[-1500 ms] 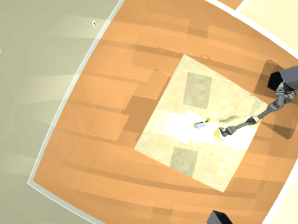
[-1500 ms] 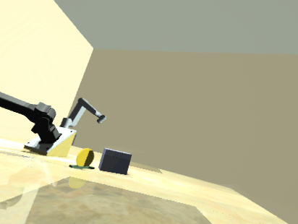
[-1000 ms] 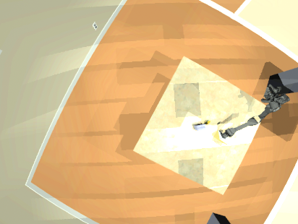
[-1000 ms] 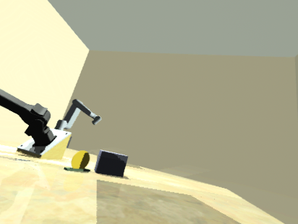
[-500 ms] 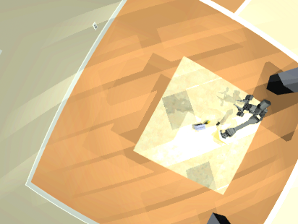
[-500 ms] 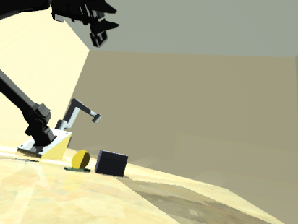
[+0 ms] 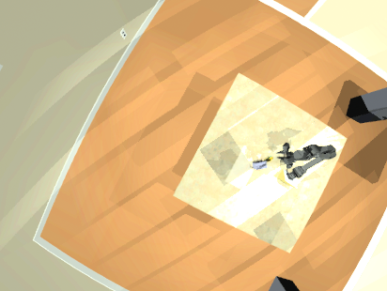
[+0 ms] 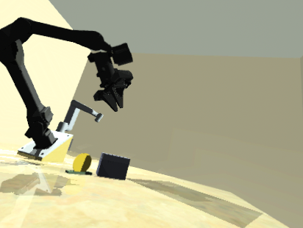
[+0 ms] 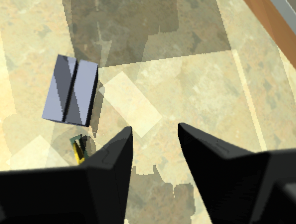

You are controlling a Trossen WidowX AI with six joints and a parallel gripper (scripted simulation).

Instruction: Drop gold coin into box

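The gold coin lies 19 cm below my gripper tip, 8 cm behind it and 2 cm to the left of it.
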